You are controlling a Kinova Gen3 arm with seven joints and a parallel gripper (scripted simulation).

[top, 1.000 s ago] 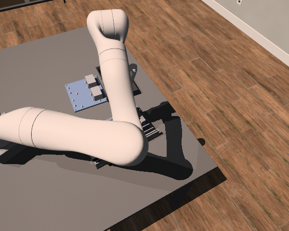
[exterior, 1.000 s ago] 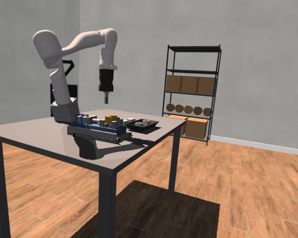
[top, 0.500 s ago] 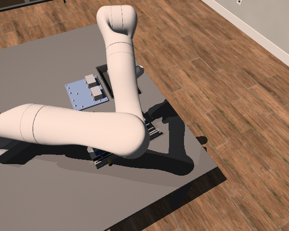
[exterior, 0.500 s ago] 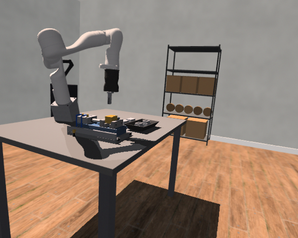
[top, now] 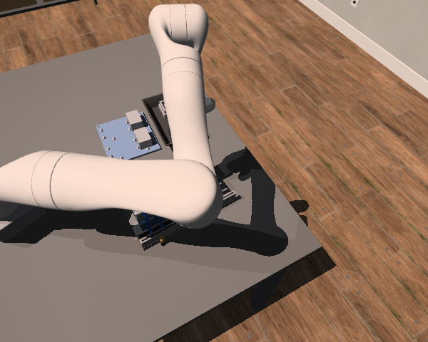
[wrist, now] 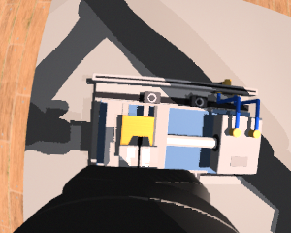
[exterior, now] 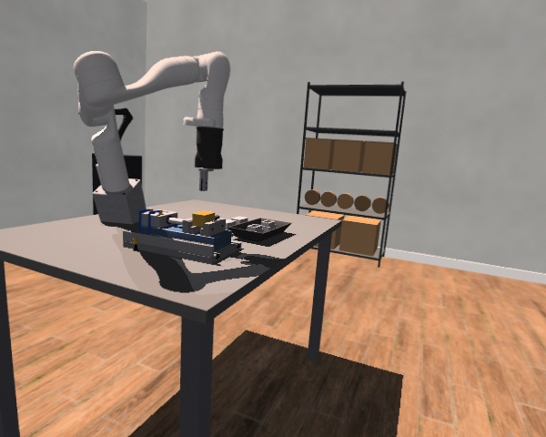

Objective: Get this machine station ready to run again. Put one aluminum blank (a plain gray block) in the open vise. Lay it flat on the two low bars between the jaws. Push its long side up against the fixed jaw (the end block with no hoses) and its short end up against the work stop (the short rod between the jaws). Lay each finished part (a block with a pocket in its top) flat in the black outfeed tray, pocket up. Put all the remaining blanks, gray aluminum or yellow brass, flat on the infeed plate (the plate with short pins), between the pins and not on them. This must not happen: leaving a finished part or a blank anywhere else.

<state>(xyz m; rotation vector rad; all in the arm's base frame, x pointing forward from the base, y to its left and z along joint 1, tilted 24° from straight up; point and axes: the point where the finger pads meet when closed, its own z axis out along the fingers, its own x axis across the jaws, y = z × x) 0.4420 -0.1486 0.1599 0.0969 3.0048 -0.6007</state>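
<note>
The yellow brass blank lies 10 cm below my hand. The rest, counted from my hand: vise (16 cm below, 6 cm behind, 1 cm to the left); fixed jaw (12 cm below, 4 cm ahead); infeed plate (31 cm to the left, 20 cm below, 5 cm behind).
</note>
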